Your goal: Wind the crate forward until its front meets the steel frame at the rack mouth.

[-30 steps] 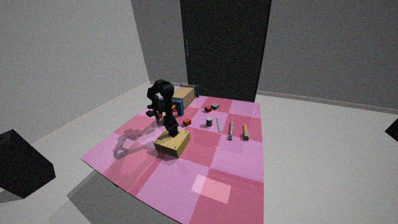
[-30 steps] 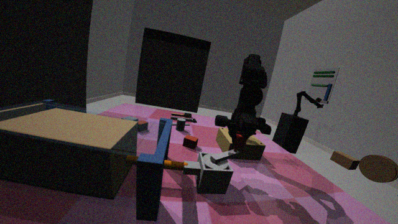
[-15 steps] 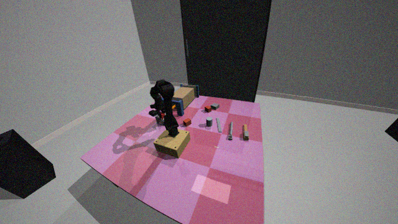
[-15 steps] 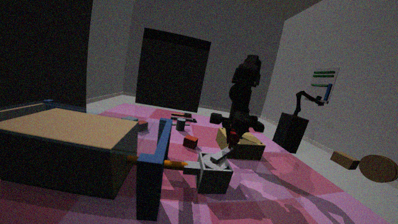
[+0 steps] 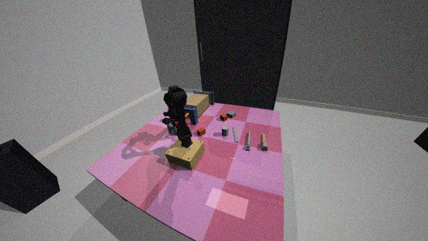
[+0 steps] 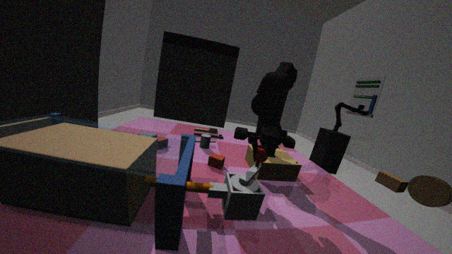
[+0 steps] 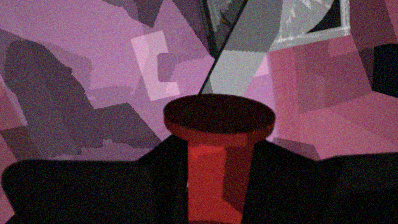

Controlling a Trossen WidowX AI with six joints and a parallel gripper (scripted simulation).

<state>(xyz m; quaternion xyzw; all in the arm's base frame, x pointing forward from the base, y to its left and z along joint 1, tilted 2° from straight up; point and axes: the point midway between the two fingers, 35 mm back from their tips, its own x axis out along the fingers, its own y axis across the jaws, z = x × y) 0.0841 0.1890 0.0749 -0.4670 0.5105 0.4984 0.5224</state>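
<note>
Now: gripper tip 20 mm short of the red-knobbed winch handle, 30 mm to the right of it and 10 mm above it. From my gripper tip the other things lie so: blue steel frame 200 mm ahead, 120 mm to the left, 10 mm below; then red knob 20 mm above; then grey hand winch 30 mm ahead, 80 mm to the left, 90 mm below.
</note>
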